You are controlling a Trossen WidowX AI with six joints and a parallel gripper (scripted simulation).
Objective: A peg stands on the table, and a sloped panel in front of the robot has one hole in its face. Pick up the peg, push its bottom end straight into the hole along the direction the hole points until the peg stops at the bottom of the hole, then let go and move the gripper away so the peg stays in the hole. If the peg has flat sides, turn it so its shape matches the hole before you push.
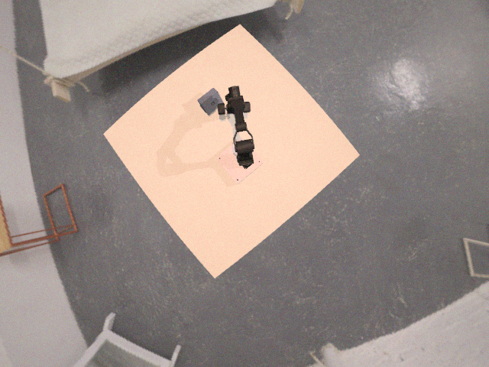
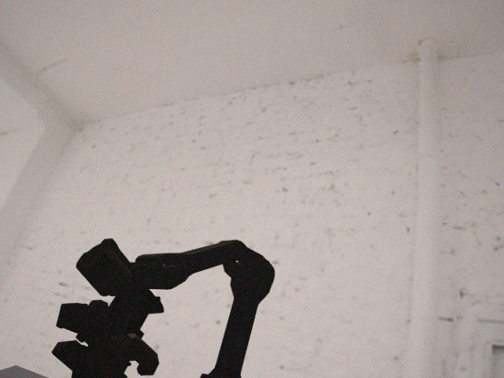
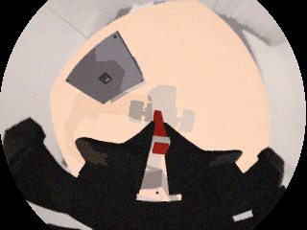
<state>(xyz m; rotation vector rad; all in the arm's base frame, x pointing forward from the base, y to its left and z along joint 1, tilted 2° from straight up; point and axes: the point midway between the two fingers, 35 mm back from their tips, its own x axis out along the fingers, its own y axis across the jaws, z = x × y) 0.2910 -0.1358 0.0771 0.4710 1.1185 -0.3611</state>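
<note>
My gripper tip is 140 mm short of the grey sloped panel, 70 mm to the right of it and 30 mm above it. Also, from my gripper tip: red peg (10 mm behind, 20 mm above).
</note>
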